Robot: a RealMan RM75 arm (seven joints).
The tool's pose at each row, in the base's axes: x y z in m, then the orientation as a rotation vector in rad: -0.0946 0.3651 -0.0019 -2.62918 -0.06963 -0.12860; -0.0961 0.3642 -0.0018 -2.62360 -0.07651 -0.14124; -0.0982 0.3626 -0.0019 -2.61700 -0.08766 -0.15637; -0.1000 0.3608 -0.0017 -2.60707 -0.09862 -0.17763; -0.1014 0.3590 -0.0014 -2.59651 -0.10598 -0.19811; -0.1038 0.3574 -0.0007 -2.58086 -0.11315 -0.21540; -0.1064 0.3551 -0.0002 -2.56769 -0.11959 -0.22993; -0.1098 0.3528 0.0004 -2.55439 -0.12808 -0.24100; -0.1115 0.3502 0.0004 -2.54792 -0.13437 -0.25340; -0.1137 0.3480 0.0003 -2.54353 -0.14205 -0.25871; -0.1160 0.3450 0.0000 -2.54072 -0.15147 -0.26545; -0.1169 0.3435 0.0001 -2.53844 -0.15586 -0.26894; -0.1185 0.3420 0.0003 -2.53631 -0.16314 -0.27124
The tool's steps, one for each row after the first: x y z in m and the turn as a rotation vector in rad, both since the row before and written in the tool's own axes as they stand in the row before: -0.0015 0.0006 -0.0006 0.00488 0.00801 -0.00715; -0.0021 0.0013 -0.0009 0.00571 0.00906 -0.01066; -0.0018 0.0013 -0.0012 0.00844 0.01371 -0.01167; -0.0014 0.0013 -0.0013 0.00889 0.01395 -0.00899; -0.0023 0.0007 -0.0017 0.01410 0.01223 -0.00812; -0.0026 0.0014 -0.0020 0.01178 0.01026 -0.00718; -0.0033 0.0012 -0.0022 0.01224 0.00743 -0.00796; -0.0018 0.0019 -0.0017 0.00520 0.00814 -0.00697; -0.0023 0.0016 -0.0015 0.00395 0.00260 -0.00651; -0.0024 0.0023 -0.0018 0.00223 0.00305 -0.00814; -0.0009 0.0010 -0.0011 0.00194 0.00179 -0.00384; -0.0016 0.0009 -0.0013 0.00201 0.00030 -0.00566
